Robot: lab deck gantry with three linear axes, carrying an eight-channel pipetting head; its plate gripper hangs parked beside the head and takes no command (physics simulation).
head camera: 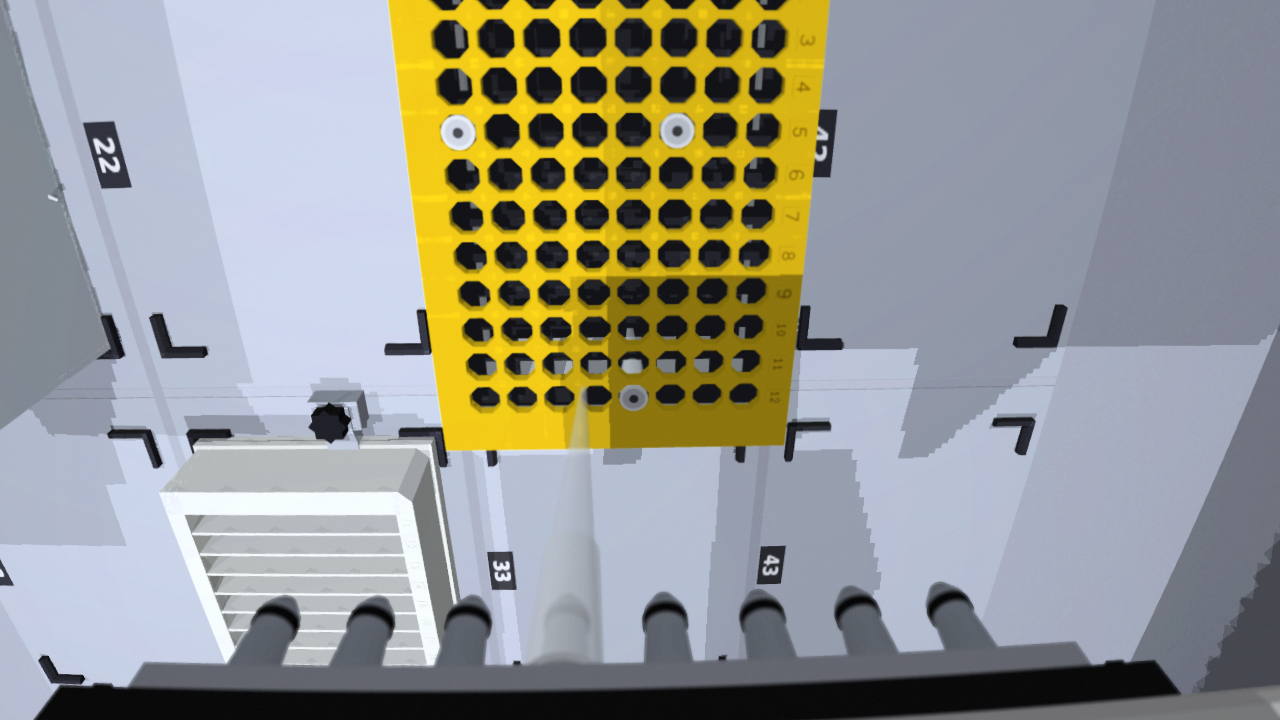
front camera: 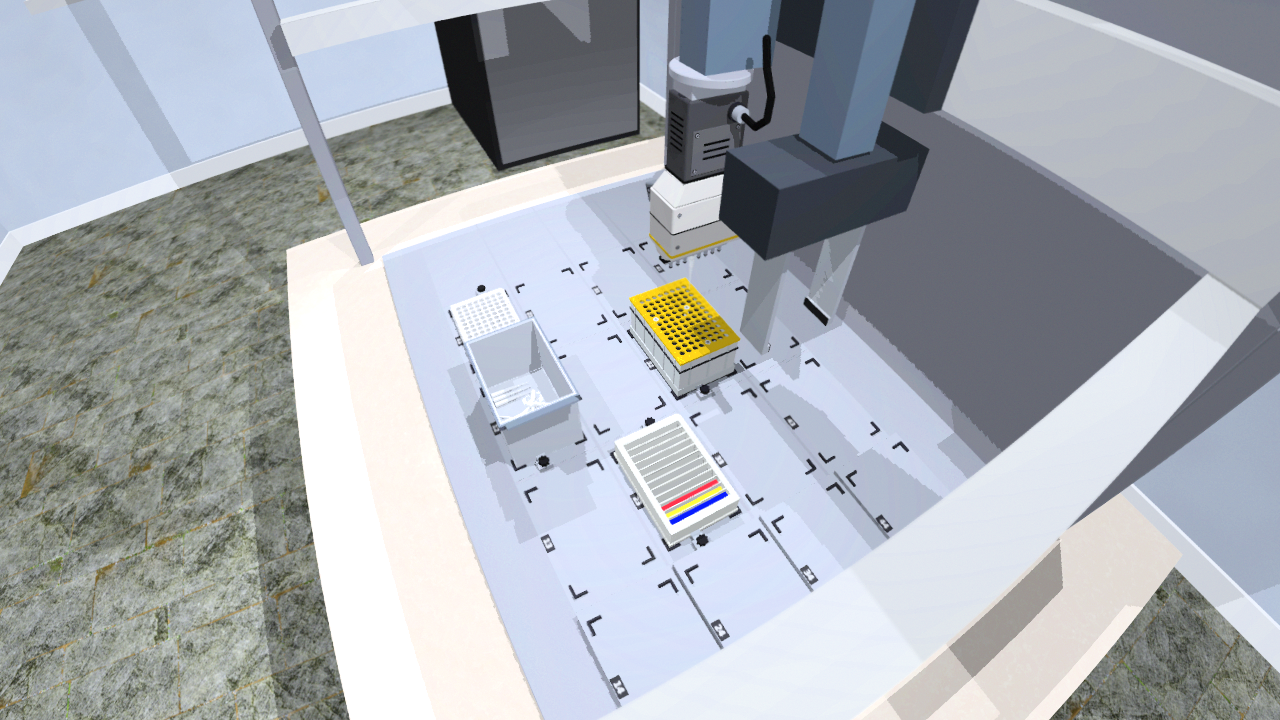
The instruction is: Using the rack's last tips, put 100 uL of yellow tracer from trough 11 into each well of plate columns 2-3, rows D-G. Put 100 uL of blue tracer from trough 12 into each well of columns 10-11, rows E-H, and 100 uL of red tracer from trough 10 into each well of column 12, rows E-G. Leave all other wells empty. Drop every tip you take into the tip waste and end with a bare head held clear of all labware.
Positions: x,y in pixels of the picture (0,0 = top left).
Labels:
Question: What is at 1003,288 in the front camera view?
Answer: A grey wall.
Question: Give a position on a grey wall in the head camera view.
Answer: At 1207,633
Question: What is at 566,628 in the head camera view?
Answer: A clear tip.

